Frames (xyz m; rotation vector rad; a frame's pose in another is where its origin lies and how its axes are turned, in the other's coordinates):
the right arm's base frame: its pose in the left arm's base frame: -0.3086 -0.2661 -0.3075 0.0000 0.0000 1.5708
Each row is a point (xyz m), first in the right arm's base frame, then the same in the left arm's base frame.
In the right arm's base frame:
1: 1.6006 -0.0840 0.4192
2: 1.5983 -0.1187 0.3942
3: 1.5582 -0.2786 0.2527
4: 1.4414 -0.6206 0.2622
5: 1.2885 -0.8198 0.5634
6: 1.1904 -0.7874 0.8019
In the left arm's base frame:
1: -0.2246 1.3345 0.1117
2: -0.1899 1.3322 0.0867
3: -0.0300 1.2921 -0.0548
4: 0.3120 1.1753 -0.0453
5: 0.5112 1.0224 0.2559
6: 0.4788 0.9243 0.4944

